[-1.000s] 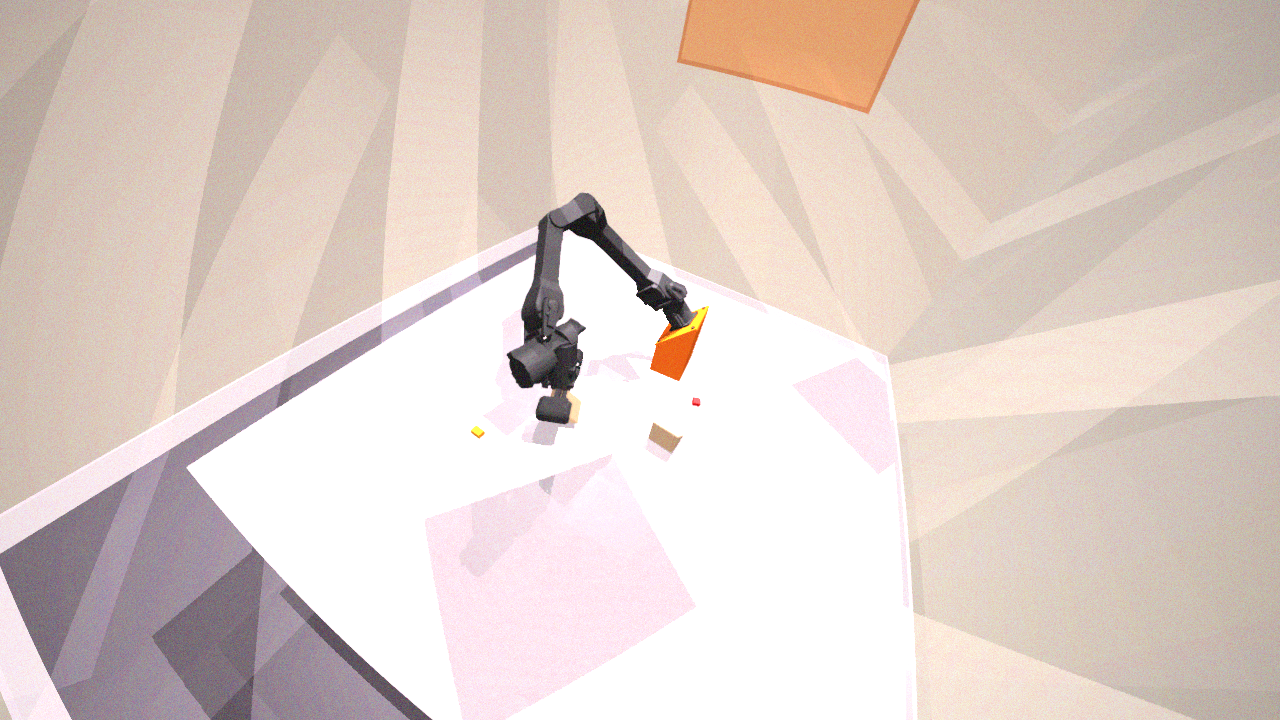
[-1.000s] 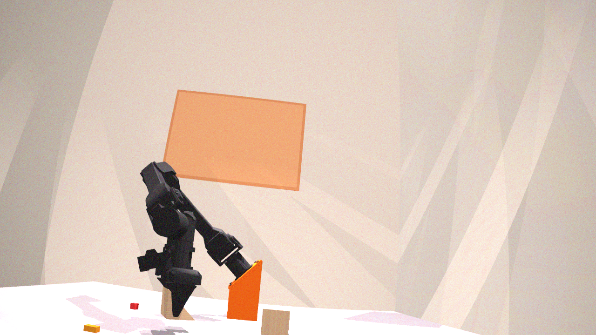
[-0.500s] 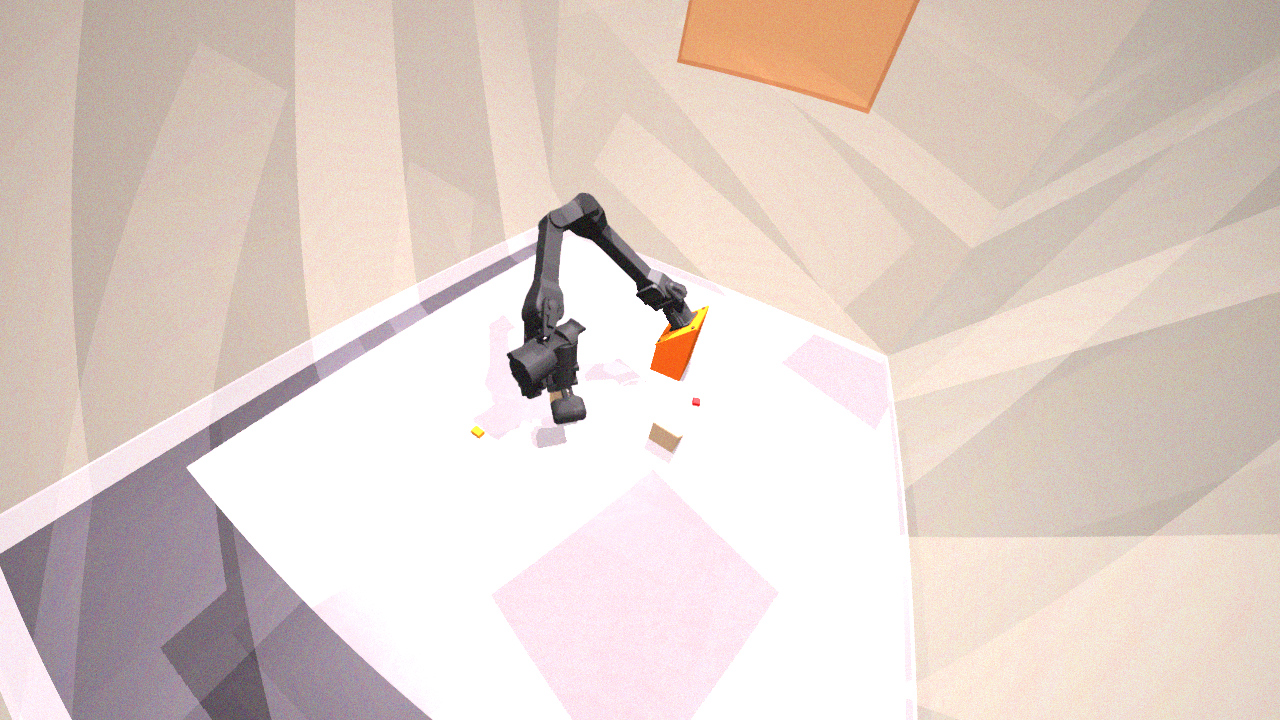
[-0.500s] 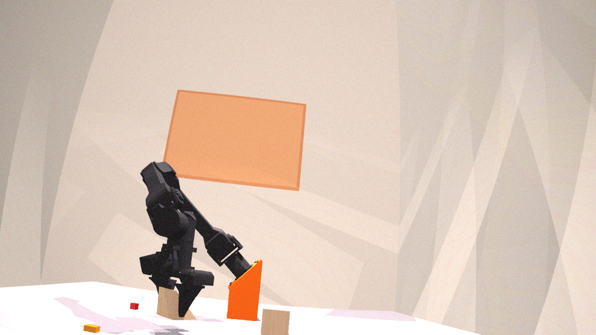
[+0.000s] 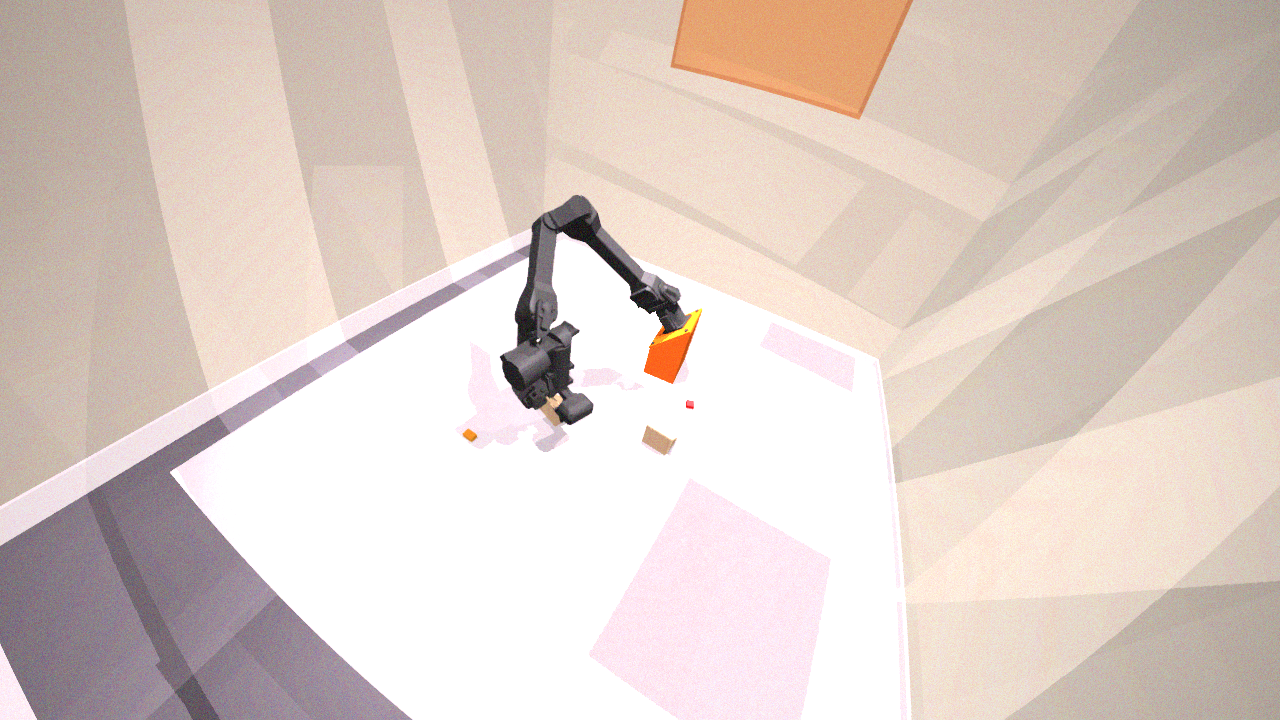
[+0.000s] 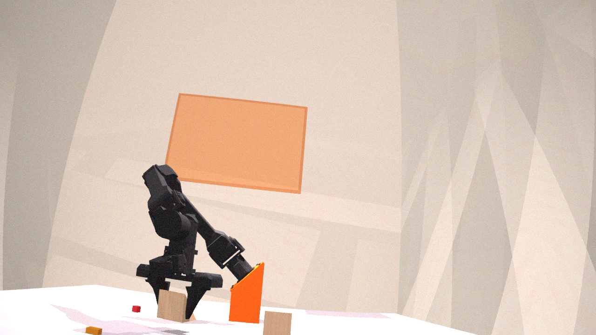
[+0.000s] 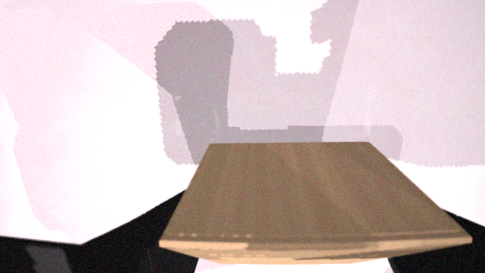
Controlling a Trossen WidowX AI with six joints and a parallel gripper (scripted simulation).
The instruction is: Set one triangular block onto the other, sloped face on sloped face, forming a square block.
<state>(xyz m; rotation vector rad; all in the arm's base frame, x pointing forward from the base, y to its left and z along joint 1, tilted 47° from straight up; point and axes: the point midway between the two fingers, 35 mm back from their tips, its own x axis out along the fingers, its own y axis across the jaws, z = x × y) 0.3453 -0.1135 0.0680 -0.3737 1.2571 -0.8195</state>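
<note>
My gripper tip is now 10 mm below the tan wooden triangular block. The rest, counted from my gripper tip: small orange-yellow cube (130 mm ahead, 110 mm to the right, 30 mm below).
</note>
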